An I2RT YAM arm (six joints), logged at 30 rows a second.
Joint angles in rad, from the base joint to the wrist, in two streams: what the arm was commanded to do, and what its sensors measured. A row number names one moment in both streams.
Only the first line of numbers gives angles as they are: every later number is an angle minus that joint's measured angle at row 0.
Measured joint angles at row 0: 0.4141 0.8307 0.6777 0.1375 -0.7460 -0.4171
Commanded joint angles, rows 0 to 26: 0.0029 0.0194 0.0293 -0.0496 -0.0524 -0.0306; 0.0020 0.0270 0.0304 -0.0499 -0.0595 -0.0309; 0.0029 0.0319 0.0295 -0.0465 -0.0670 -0.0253; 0.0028 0.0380 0.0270 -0.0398 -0.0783 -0.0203; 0.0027 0.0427 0.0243 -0.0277 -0.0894 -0.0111; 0.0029 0.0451 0.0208 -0.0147 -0.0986 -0.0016; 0.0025 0.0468 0.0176 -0.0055 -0.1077 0.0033; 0.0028 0.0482 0.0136 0.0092 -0.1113 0.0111; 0.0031 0.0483 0.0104 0.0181 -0.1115 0.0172; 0.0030 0.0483 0.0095 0.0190 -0.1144 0.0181; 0.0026 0.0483 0.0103 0.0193 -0.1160 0.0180; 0.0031 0.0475 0.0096 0.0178 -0.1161 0.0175; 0.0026 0.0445 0.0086 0.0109 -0.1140 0.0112; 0.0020 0.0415 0.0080 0.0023 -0.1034 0.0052; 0.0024 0.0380 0.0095 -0.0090 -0.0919 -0.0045; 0.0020 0.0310 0.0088 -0.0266 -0.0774 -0.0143; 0.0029 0.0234 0.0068 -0.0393 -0.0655 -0.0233; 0.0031 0.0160 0.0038 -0.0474 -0.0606 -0.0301; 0.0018 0.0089 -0.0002 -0.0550 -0.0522 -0.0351; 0.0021 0.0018 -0.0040 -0.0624 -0.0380 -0.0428; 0.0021 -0.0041 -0.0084 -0.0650 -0.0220 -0.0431; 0.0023 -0.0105 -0.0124 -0.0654 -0.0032 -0.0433; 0.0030 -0.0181 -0.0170 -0.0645 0.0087 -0.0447; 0.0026 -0.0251 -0.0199 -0.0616 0.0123 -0.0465; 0.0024 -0.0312 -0.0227 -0.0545 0.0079 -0.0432; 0.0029 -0.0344 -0.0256 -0.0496 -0.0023 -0.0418; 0.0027 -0.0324 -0.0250 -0.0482 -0.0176 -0.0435
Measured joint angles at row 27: -0.0008 -0.0237 -0.0099 -0.0484 -0.0126 -0.0363
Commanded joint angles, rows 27 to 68: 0.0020 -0.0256 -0.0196 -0.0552 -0.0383 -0.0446; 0.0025 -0.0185 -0.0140 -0.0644 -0.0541 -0.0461; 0.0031 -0.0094 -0.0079 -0.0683 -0.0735 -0.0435; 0.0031 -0.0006 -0.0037 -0.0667 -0.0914 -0.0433; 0.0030 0.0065 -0.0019 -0.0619 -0.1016 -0.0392; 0.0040 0.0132 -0.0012 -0.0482 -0.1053 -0.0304; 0.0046 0.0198 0.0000 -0.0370 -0.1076 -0.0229; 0.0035 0.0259 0.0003 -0.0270 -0.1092 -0.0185; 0.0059 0.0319 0.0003 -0.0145 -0.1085 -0.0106; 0.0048 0.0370 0.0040 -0.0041 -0.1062 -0.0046; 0.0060 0.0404 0.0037 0.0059 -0.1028 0.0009; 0.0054 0.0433 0.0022 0.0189 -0.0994 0.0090; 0.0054 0.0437 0.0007 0.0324 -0.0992 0.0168; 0.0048 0.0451 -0.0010 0.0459 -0.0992 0.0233; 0.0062 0.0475 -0.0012 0.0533 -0.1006 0.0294; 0.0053 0.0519 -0.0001 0.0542 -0.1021 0.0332; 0.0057 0.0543 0.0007 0.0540 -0.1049 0.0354; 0.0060 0.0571 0.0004 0.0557 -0.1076 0.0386; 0.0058 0.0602 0.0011 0.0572 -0.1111 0.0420; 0.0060 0.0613 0.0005 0.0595 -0.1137 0.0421; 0.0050 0.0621 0.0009 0.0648 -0.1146 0.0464; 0.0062 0.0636 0.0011 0.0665 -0.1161 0.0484; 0.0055 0.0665 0.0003 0.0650 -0.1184 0.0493; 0.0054 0.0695 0.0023 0.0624 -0.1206 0.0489; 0.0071 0.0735 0.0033 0.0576 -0.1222 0.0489; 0.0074 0.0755 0.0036 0.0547 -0.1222 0.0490; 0.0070 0.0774 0.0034 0.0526 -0.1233 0.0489; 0.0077 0.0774 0.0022 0.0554 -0.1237 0.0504; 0.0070 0.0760 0.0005 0.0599 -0.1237 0.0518; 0.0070 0.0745 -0.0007 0.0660 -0.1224 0.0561; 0.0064 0.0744 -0.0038 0.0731 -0.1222 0.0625; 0.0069 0.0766 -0.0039 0.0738 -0.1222 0.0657; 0.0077 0.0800 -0.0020 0.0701 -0.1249 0.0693; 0.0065 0.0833 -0.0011 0.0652 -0.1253 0.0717; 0.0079 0.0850 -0.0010 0.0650 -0.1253 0.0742; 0.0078 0.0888 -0.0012 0.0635 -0.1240 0.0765; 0.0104 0.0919 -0.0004 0.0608 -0.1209 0.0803; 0.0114 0.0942 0.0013 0.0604 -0.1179 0.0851; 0.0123 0.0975 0.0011 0.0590 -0.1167 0.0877; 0.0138 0.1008 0.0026 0.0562 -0.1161 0.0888; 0.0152 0.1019 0.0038 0.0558 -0.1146 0.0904; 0.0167 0.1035 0.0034 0.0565 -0.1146 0.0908
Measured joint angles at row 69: 0.0050 0.0919 -0.0099 0.0504 -0.1114 0.0770
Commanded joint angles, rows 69 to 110: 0.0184 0.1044 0.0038 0.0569 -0.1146 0.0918; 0.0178 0.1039 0.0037 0.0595 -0.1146 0.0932; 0.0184 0.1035 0.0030 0.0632 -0.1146 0.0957; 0.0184 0.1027 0.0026 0.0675 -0.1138 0.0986; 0.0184 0.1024 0.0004 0.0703 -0.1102 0.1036; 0.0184 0.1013 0.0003 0.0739 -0.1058 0.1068; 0.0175 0.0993 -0.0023 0.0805 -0.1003 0.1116; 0.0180 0.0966 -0.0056 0.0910 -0.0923 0.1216; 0.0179 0.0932 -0.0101 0.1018 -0.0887 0.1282; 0.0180 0.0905 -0.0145 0.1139 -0.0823 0.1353; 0.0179 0.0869 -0.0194 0.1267 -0.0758 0.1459; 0.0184 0.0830 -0.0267 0.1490 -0.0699 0.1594; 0.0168 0.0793 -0.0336 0.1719 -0.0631 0.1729; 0.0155 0.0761 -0.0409 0.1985 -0.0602 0.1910; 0.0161 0.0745 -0.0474 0.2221 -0.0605 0.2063; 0.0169 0.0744 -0.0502 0.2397 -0.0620 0.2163; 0.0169 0.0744 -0.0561 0.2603 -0.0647 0.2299; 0.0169 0.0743 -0.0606 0.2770 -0.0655 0.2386; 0.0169 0.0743 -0.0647 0.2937 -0.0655 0.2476; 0.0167 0.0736 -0.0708 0.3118 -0.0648 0.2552; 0.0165 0.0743 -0.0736 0.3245 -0.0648 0.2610; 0.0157 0.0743 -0.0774 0.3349 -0.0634 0.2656; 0.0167 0.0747 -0.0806 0.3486 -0.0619 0.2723; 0.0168 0.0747 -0.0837 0.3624 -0.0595 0.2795; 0.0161 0.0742 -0.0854 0.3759 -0.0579 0.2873; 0.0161 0.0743 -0.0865 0.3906 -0.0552 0.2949; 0.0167 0.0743 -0.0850 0.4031 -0.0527 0.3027; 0.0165 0.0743 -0.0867 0.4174 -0.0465 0.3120; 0.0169 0.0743 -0.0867 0.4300 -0.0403 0.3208; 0.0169 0.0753 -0.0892 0.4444 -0.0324 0.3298; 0.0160 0.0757 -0.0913 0.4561 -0.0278 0.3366; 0.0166 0.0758 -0.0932 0.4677 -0.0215 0.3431; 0.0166 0.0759 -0.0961 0.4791 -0.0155 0.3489; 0.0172 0.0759 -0.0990 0.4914 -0.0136 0.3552; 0.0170 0.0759 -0.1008 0.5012 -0.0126 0.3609; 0.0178 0.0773 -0.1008 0.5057 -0.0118 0.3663; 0.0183 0.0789 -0.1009 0.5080 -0.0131 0.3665; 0.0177 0.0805 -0.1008 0.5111 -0.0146 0.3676; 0.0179 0.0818 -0.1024 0.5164 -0.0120 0.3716; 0.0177 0.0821 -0.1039 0.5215 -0.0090 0.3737; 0.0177 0.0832 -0.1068 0.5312 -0.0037 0.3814; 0.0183 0.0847 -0.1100 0.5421 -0.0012 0.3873
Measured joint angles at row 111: 0.0126 0.0881 -0.1000 0.4685 -0.0160 0.3563
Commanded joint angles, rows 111 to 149: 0.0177 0.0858 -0.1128 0.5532 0.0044 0.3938; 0.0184 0.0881 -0.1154 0.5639 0.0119 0.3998; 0.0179 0.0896 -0.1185 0.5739 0.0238 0.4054; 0.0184 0.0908 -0.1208 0.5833 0.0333 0.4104; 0.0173 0.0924 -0.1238 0.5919 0.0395 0.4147; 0.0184 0.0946 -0.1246 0.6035 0.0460 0.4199; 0.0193 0.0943 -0.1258 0.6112 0.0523 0.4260; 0.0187 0.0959 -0.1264 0.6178 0.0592 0.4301; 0.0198 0.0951 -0.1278 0.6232 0.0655 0.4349; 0.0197 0.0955 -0.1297 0.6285 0.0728 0.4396; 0.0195 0.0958 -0.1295 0.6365 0.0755 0.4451; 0.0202 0.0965 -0.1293 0.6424 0.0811 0.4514; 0.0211 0.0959 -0.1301 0.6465 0.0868 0.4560; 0.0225 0.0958 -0.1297 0.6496 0.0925 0.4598; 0.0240 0.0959 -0.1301 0.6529 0.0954 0.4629; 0.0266 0.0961 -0.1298 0.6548 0.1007 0.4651; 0.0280 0.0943 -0.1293 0.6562 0.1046 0.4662; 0.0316 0.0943 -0.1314 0.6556 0.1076 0.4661; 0.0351 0.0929 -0.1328 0.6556 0.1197 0.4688; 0.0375 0.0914 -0.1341 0.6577 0.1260 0.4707; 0.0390 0.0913 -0.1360 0.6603 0.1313 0.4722; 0.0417 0.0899 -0.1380 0.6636 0.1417 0.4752; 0.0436 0.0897 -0.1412 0.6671 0.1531 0.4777; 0.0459 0.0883 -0.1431 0.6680 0.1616 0.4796; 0.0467 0.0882 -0.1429 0.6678 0.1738 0.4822; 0.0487 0.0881 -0.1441 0.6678 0.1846 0.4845; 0.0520 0.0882 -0.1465 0.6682 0.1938 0.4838; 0.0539 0.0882 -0.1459 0.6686 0.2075 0.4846; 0.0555 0.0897 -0.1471 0.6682 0.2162 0.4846; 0.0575 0.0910 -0.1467 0.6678 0.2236 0.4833; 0.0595 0.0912 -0.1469 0.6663 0.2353 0.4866; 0.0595 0.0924 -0.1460 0.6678 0.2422 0.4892; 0.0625 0.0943 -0.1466 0.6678 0.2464 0.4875; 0.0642 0.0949 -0.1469 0.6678 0.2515 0.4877; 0.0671 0.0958 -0.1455 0.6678 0.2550 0.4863; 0.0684 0.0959 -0.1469 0.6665 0.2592 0.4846; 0.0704 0.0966 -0.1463 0.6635 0.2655 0.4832; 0.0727 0.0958 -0.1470 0.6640 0.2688 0.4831; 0.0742 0.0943 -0.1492 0.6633 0.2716 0.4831
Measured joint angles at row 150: 0.0656 0.0953 -0.1412 0.6226 0.2426 0.4776
